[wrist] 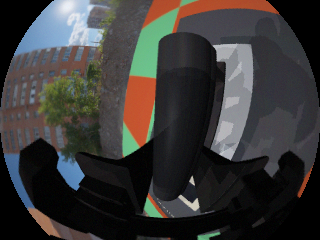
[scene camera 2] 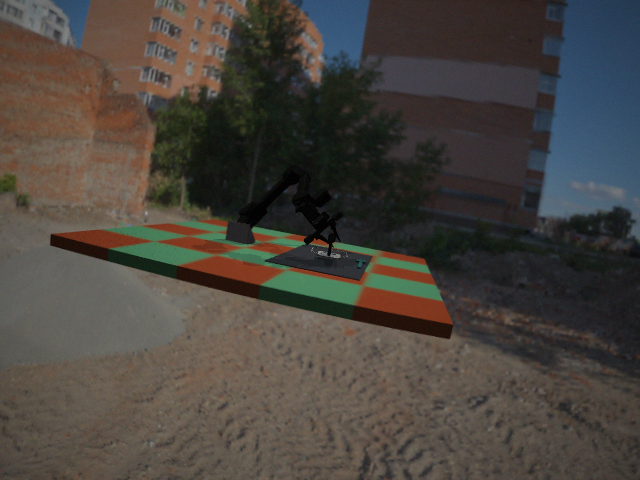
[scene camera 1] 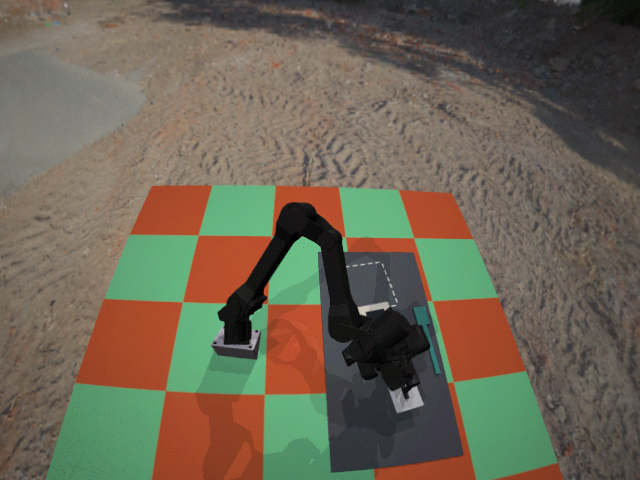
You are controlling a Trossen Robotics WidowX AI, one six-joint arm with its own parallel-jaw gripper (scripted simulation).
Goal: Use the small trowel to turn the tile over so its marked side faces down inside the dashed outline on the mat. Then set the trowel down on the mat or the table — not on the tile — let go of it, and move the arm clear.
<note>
I see my gripper [scene camera 1: 408,356].
My gripper is seen too in the wrist view [wrist: 173,140].
</note>
